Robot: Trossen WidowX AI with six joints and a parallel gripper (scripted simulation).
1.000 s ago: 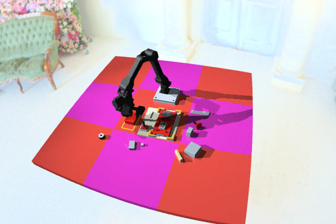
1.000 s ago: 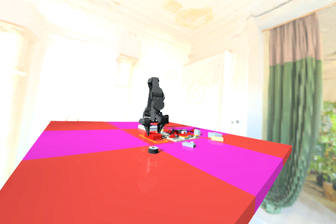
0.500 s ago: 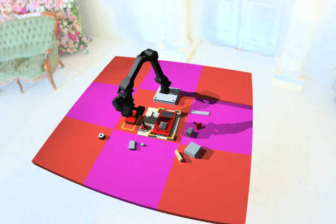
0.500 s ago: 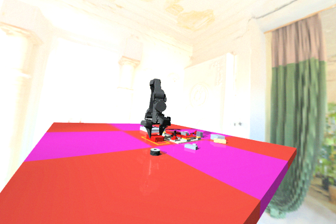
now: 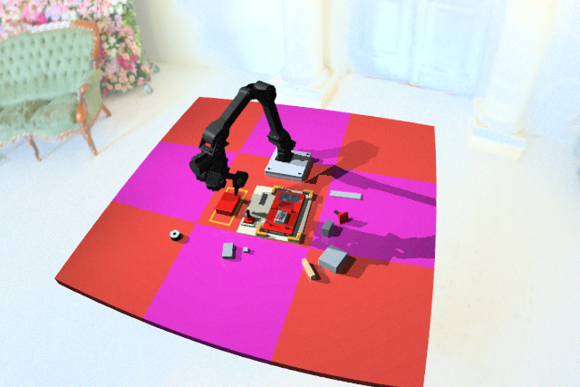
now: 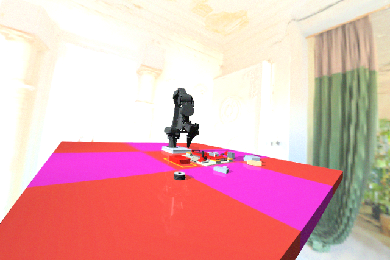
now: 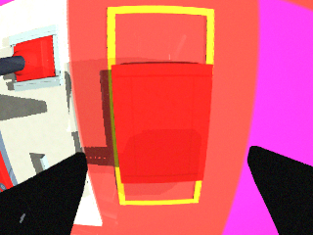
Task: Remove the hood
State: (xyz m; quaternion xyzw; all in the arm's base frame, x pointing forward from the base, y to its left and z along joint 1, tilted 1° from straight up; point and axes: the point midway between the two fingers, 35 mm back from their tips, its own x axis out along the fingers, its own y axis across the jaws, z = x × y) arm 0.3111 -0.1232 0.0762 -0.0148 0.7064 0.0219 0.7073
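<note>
My gripper tip is now 60 mm above the red hood. Also, from my gripper tip: wooden stick 370 mm to the left, 190 mm ahead, 60 mm below; then black wheel 200 mm ahead, 130 mm to the right, 60 mm below; then grey bar 410 mm to the left, 180 mm behind, 70 mm below.
</note>
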